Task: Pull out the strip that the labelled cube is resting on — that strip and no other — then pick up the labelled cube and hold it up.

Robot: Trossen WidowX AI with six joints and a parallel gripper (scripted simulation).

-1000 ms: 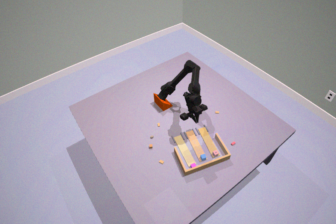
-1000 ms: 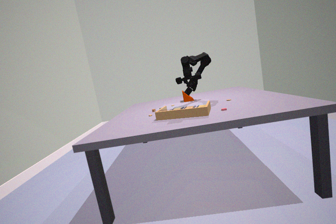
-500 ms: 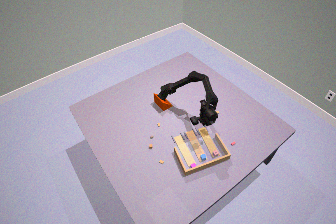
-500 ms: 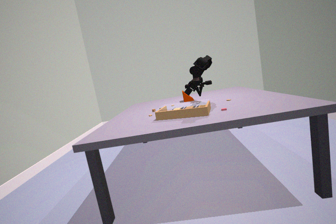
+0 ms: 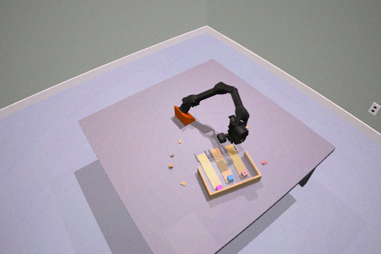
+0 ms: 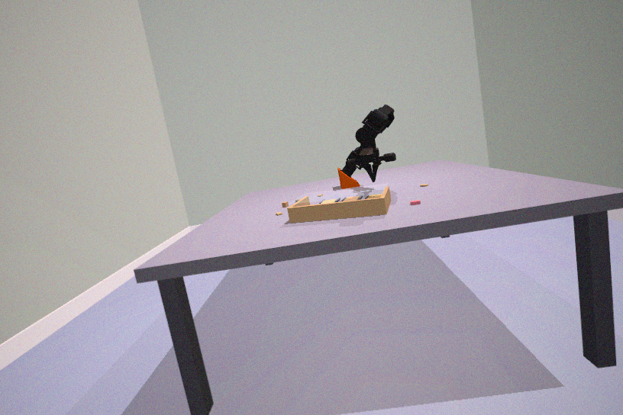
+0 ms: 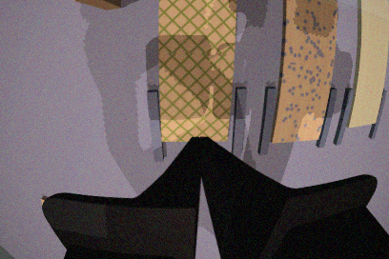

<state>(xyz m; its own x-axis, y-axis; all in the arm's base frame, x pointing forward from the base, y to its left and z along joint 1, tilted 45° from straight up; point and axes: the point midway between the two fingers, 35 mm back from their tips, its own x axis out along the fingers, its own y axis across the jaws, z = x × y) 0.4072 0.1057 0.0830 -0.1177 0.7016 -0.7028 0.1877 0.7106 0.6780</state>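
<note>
Now: the cube 20 cm ahead of my gripper tip, 4 cm to the right of it and 4 cm below it. Round my gripper tip: red piece: 20 cm ahead, 12 cm to the left, 6 cm below.
</note>
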